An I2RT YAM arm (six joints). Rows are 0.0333 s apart.
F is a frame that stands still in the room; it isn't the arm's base.
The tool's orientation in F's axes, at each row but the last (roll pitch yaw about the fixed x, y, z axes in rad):
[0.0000, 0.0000, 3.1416]
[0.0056, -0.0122, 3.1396]
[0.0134, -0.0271, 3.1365]
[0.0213, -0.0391, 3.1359]
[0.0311, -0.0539, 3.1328]
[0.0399, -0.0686, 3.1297]
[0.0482, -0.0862, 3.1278]
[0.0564, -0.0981, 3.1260]
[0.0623, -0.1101, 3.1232]
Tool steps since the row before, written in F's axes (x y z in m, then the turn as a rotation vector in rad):
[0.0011, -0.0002, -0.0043, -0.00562, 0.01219, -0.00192]
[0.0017, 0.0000, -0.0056, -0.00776, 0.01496, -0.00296]
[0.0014, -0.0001, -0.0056, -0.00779, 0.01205, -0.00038]
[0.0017, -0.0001, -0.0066, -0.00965, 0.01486, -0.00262]
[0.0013, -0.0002, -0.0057, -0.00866, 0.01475, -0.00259]
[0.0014, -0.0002, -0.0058, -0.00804, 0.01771, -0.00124]
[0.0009, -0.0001, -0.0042, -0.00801, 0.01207, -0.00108]
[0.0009, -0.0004, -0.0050, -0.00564, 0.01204, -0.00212]
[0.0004, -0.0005, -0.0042, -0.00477, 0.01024, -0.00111]
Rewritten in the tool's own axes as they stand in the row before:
[-0.0011, 0.0002, -0.0043, 0.00562, -0.01219, -0.00192]
[-0.0018, 0.0000, -0.0056, 0.00775, -0.01496, -0.00297]
[-0.0016, 0.0000, -0.0056, 0.00784, -0.01202, -0.00043]
[-0.0020, 0.0000, -0.0065, 0.00962, -0.01487, -0.00268]
[-0.0016, 0.0000, -0.0056, 0.00864, -0.01476, -0.00260]
[-0.0018, 0.0000, -0.0057, 0.00815, -0.01767, -0.00110]
[-0.0013, -0.0001, -0.0041, 0.00805, -0.01203, -0.00120]
[-0.0014, 0.0001, -0.0049, 0.00559, -0.01208, -0.00200]
[-0.0009, 0.0002, -0.0042, 0.00481, -0.01023, -0.00101]

